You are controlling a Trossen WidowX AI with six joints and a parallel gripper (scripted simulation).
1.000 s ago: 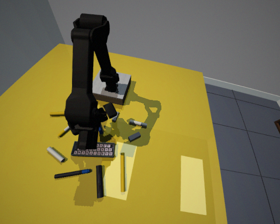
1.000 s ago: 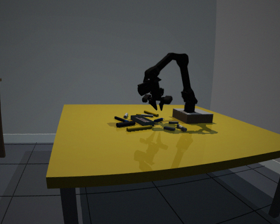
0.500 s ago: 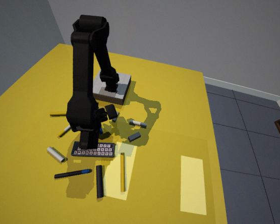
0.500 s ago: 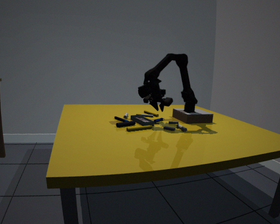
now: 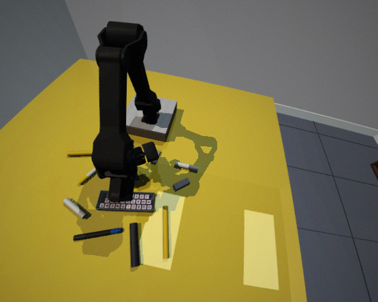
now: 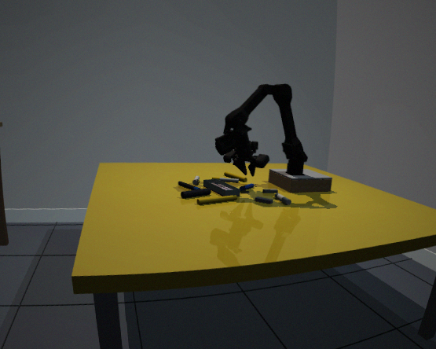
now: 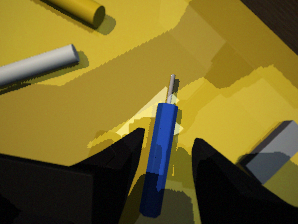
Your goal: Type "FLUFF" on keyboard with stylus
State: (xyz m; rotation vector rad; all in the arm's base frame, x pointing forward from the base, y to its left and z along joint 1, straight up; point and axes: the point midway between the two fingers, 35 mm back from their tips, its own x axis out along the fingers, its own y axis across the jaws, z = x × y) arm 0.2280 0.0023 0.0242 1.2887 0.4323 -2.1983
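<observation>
Now: gripper tip 10 mm past the dark blue stylus, 10 mm to the left of it and 50 mm above it. The rest, counted from my gripper tip: grey block 60 mm behind, 80 mm to the left, 50 mm below; then thin grey tip 40 mm behind, 30 mm to the right, 50 mm below; then yellow stick 190 mm ahead, 190 mm to the left, 50 mm below.
</observation>
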